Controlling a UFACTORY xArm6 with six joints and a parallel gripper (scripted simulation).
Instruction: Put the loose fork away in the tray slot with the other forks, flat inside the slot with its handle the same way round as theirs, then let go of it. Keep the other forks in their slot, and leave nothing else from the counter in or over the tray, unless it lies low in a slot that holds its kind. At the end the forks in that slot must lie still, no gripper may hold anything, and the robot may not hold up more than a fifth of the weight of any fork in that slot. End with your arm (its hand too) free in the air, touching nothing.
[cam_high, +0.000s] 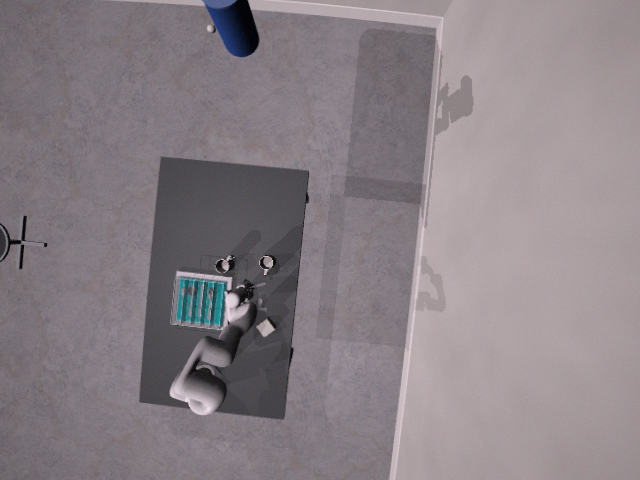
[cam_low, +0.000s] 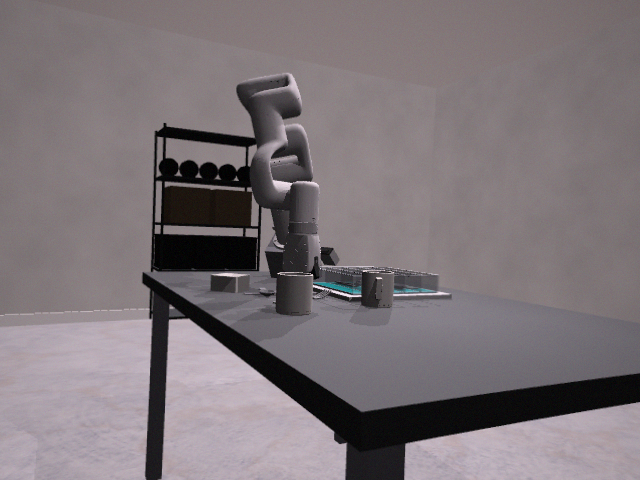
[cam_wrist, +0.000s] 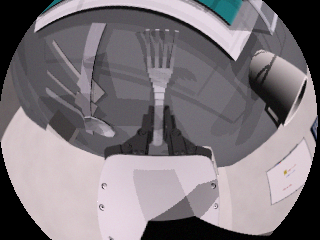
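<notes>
Right now the tray is 30 mm behind my hand, 310 mm to the left of it and 30 mm above it. From my hand the other things lie so: small white box 250 mm behind, 50 mm to the right.
</notes>
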